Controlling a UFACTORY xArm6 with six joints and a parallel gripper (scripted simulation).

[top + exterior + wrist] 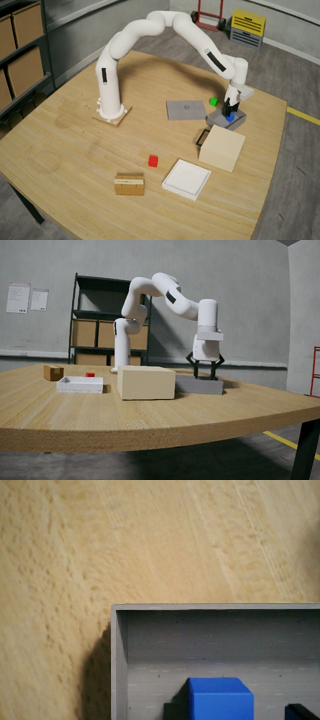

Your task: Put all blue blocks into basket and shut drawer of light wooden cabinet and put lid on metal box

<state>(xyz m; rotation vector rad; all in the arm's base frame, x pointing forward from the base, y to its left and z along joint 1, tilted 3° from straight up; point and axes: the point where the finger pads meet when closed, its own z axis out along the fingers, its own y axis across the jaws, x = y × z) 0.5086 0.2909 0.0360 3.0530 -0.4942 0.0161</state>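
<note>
The metal box is 30 mm to the right of my hand and 40 mm below it. From my hand the other things lie so: grey lid 220 mm behind, 70 mm to the right, 50 mm below; then light wooden cabinet 50 mm ahead, 240 mm to the right, 20 mm below; then white basket 450 mm to the right, 50 mm below.
</note>
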